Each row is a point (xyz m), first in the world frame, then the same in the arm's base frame.
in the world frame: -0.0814 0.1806 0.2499
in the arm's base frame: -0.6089 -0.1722 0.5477
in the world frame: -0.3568 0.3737 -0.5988
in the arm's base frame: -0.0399 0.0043 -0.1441
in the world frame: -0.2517 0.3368 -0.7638
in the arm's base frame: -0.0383 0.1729 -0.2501
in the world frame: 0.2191 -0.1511 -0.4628
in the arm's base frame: -0.4225 0.5854 0.2321
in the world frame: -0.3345 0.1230 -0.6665
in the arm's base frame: 0.0493 0.2160 -0.0209
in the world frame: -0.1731 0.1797 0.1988
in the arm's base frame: -0.5086 -0.1939 0.5257
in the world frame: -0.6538 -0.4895 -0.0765
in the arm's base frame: 0.2219 0.1297 0.8667
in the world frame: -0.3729 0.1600 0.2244
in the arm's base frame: -0.3490 -0.3025 0.5866
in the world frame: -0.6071 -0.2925 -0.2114
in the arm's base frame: 0.1870 0.0981 0.6281
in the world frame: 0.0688 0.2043 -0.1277
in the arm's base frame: -0.5630 0.0942 0.2433
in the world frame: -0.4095 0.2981 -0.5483
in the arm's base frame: 0.0029 -0.0016 -0.0483
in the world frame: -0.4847 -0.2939 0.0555
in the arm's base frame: -0.0395 0.0232 0.7992
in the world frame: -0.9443 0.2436 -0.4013
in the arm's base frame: 0.3936 -0.3329 0.1712
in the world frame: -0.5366 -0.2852 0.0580
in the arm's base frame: -0.0003 -0.0119 0.8025
